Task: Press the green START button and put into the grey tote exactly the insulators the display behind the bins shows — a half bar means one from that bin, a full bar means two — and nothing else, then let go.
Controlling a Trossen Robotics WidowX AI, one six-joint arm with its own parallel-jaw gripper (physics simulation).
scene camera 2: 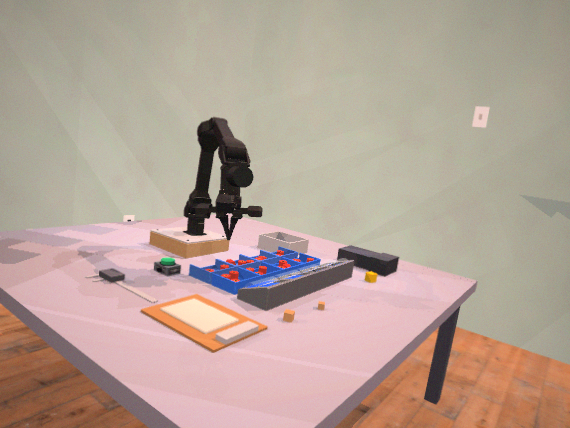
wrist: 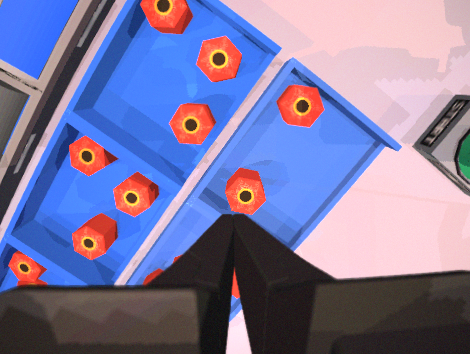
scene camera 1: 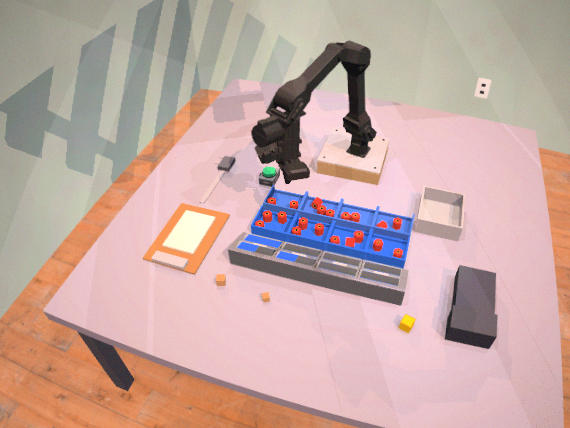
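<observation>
My gripper (scene camera 1: 288, 180) (scene camera 2: 229, 238) (wrist: 232, 225) is shut and empty, raised above the arm-side edge of the blue bins (scene camera 1: 410, 240) (scene camera 2: 215, 282). The bins hold red insulators with dark centres. In the wrist view, the arm-side end bin holds two, one insulator (wrist: 301, 106) near its outer corner and another insulator (wrist: 245, 191) just beyond my fingertips; the end bin beside it shows three. The grey display (scene camera 1: 315, 274) (scene camera 2: 300, 287) shows one full bar and two half bars in its first two columns. The green button (scene camera 1: 269, 172) (scene camera 2: 168, 261) (wrist: 466, 155) is beside the bins. The grey tote (scene camera 1: 439, 229) (scene camera 2: 275, 244) looks empty.
A black box (scene camera 1: 472, 305) (scene camera 2: 367, 260) and yellow cube (scene camera 1: 407, 323) (scene camera 2: 370, 277) lie beyond the display's right end. Two orange cubes lie before the display. An orange clipboard (scene camera 1: 220, 220) (scene camera 2: 155, 311) and dark-headed tool (scene camera 1: 226, 163) (scene camera 2: 111, 275) lie left of the bins.
</observation>
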